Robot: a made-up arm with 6 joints. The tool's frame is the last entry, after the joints.
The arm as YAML. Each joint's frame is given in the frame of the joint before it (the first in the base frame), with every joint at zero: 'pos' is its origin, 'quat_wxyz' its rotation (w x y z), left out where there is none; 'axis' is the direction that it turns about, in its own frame. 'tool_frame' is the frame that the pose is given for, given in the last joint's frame.
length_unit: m
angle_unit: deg
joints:
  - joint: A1
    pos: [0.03, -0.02, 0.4]
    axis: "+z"
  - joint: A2
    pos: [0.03, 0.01, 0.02]
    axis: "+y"
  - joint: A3
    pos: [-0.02, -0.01, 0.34]
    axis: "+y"
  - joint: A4
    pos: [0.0, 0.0, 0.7]
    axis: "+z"
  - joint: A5
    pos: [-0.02, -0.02, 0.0]
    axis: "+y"
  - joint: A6
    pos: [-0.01, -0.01, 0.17]
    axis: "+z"
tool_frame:
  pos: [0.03, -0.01, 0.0]
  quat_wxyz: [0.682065, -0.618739, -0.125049, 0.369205]
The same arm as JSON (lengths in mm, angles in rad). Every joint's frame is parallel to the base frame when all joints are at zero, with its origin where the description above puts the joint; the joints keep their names.
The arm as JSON. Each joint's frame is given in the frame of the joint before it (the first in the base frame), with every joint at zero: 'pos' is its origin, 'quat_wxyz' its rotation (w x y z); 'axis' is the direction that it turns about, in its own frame. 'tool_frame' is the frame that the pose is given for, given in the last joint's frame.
{
  "length_unit": "mm",
  "angle_unit": "rad",
  "joints": [
    {
      "joint": "A1",
      "pos": [
        30.0,
        -20.0,
        400.0
      ],
      "quat_wxyz": [
        1.0,
        0.0,
        0.0,
        0.0
      ],
      "axis": [
        0.0,
        0.0,
        1.0
      ]
    },
    {
      "joint": "A2",
      "pos": [
        30.0,
        10.0,
        20.0
      ],
      "quat_wxyz": [
        1.0,
        0.0,
        0.0,
        0.0
      ],
      "axis": [
        0.0,
        1.0,
        0.0
      ]
    },
    {
      "joint": "A3",
      "pos": [
        -20.0,
        -10.0,
        340.0
      ],
      "quat_wxyz": [
        1.0,
        0.0,
        0.0,
        0.0
      ],
      "axis": [
        0.0,
        1.0,
        0.0
      ]
    },
    {
      "joint": "A4",
      "pos": [
        0.0,
        0.0,
        700.0
      ],
      "quat_wxyz": [
        1.0,
        0.0,
        0.0,
        0.0
      ],
      "axis": [
        0.0,
        0.0,
        1.0
      ]
    },
    {
      "joint": "A5",
      "pos": [
        -20.0,
        -20.0,
        0.0
      ],
      "quat_wxyz": [
        1.0,
        0.0,
        0.0,
        0.0
      ],
      "axis": [
        0.0,
        1.0,
        0.0
      ]
    },
    {
      "joint": "A6",
      "pos": [
        -10.0,
        -10.0,
        170.0
      ],
      "quat_wxyz": [
        1.0,
        0.0,
        0.0,
        0.0
      ],
      "axis": [
        0.0,
        0.0,
        1.0
      ]
    }
  ],
  "tool_frame": {
    "pos": [
      30.0,
      -10.0,
      0.0
    ],
    "quat_wxyz": [
      0.682065,
      -0.618739,
      -0.125049,
      0.369205
    ]
  }
}

